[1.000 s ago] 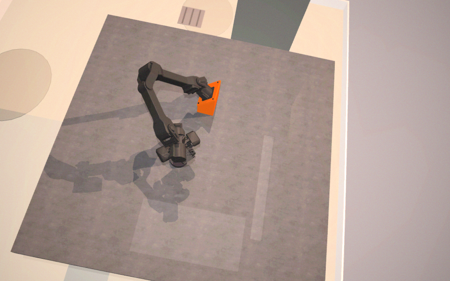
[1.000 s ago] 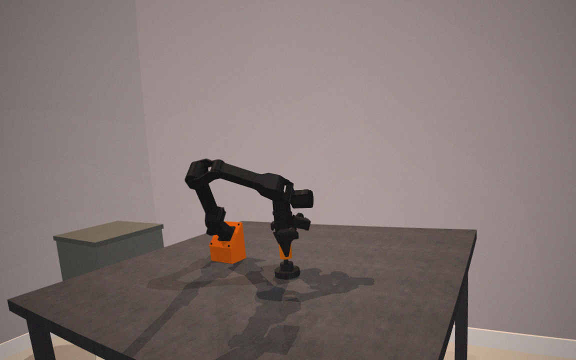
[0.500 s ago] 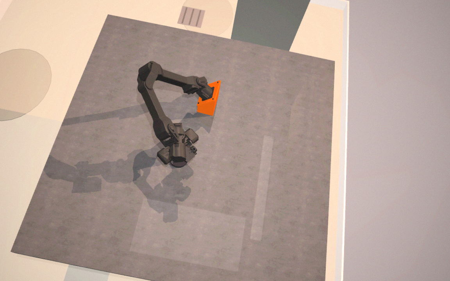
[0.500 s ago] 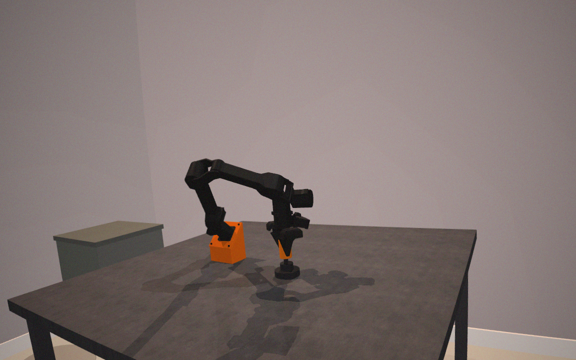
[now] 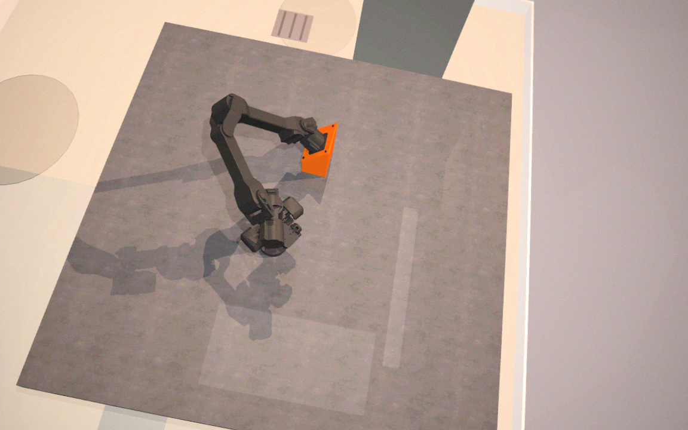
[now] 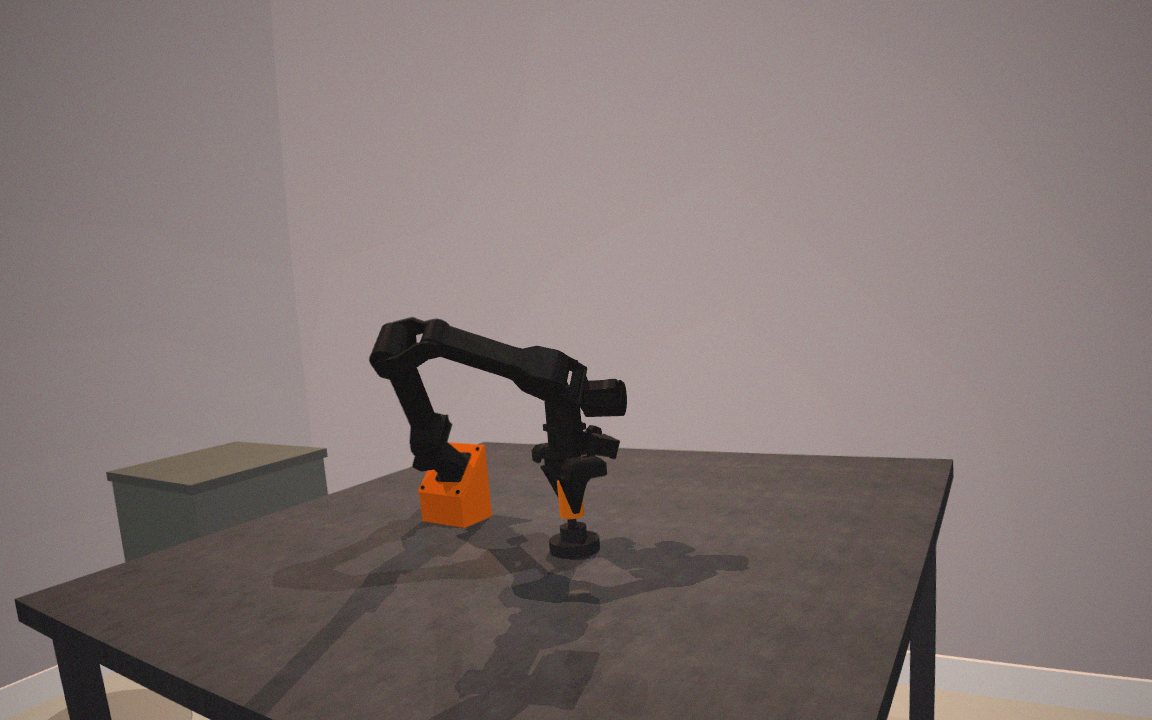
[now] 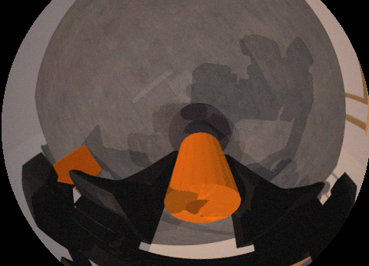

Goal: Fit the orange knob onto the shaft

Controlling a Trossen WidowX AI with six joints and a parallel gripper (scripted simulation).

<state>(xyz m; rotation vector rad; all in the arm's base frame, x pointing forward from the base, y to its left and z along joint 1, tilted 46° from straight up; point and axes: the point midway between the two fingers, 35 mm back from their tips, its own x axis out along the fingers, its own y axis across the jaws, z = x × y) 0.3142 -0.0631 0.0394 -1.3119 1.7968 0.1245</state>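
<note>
Right now my gripper tip is 20 mm below the orange knob. From my gripper tip the other things lie so: dark round pedestal (40 mm below).
</note>
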